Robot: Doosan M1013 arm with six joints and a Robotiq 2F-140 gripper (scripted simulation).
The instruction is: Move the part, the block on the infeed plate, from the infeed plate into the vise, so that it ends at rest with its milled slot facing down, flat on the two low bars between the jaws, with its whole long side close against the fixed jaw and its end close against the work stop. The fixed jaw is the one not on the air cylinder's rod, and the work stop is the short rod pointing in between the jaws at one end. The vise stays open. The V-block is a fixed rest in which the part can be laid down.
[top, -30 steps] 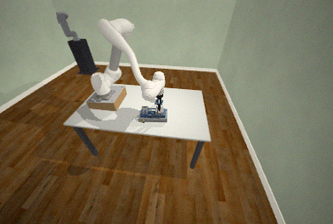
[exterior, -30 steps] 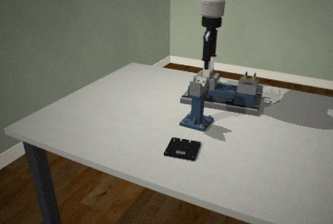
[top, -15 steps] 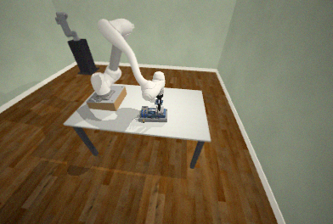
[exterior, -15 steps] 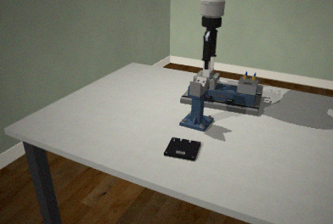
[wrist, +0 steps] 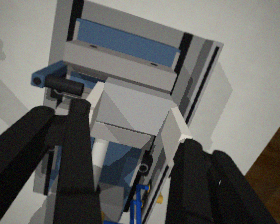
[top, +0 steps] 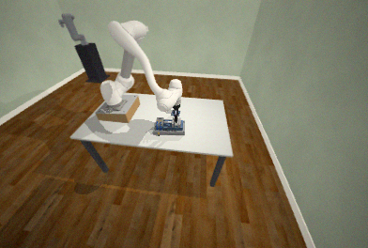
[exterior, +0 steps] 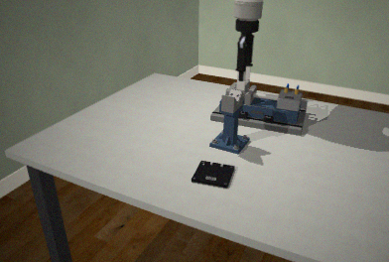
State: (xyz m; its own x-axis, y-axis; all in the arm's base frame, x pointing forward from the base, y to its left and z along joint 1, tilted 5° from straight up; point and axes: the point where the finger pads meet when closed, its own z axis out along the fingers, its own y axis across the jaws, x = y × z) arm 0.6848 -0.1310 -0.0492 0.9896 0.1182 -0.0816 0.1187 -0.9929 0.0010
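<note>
Now: the part 3 cm below my hand. Also, from my hand: cylinder rod: 9 cm behind, 1 cm to the left, 5 cm below; fixed jaw: 3 cm ahead, 2 cm to the left, 5 cm below; work stop: 1 cm behind, 7 cm to the left, 3 cm below.
</note>
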